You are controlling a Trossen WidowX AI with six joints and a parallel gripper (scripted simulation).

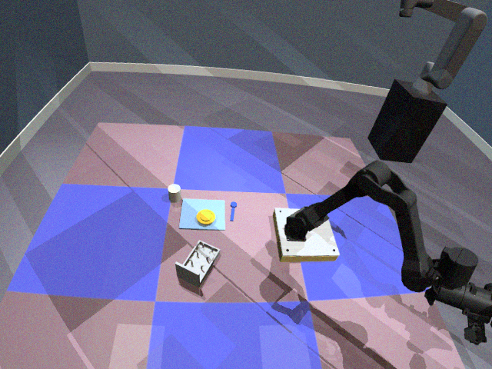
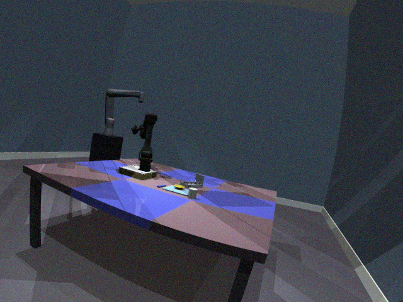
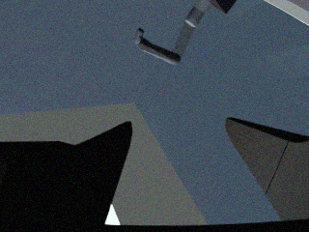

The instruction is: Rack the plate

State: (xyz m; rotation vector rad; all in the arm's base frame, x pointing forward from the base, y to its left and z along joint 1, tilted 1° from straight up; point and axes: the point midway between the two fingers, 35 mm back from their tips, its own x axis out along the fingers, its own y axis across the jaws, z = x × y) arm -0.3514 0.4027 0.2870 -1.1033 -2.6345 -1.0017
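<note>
Right now my gripper tip is 67 cm short of the yellow plate, 49 cm to the left of it and 32 cm above it. The rest, counted from my gripper tip: grey dish rack 68 cm ahead, 32 cm to the right, 31 cm below; light blue mat 68 cm ahead, 51 cm to the right, 33 cm below; blue spoon 58 cm ahead, 54 cm to the right, 33 cm below.
</note>
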